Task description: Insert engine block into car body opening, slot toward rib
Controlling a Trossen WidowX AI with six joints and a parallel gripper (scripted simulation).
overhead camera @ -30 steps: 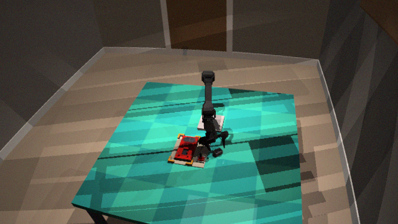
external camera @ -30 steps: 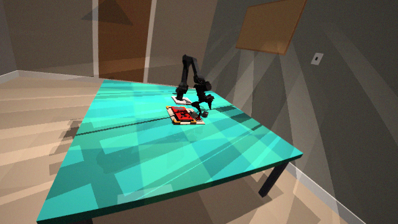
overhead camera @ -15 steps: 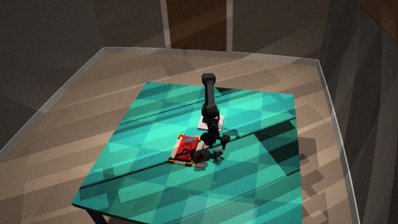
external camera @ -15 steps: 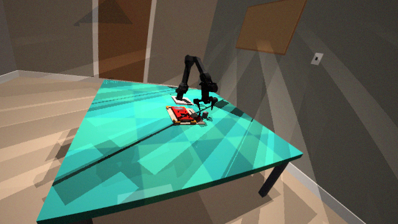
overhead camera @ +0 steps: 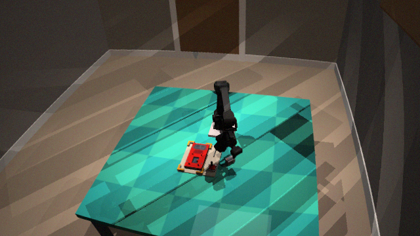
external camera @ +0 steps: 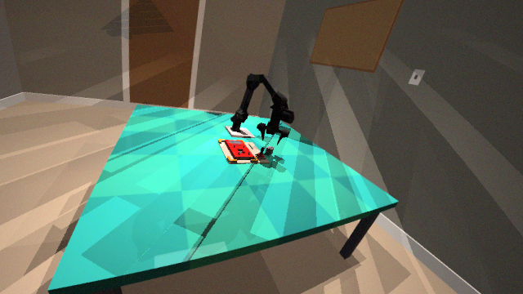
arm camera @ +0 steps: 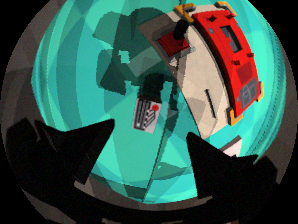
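The engine block is 1 cm ahead of my gripper tip, 1 cm to the left of it and 4 cm below it. The rest, counted from my gripper tip: beige base plate: 3 cm ahead, 18 cm to the right, 5 cm below.
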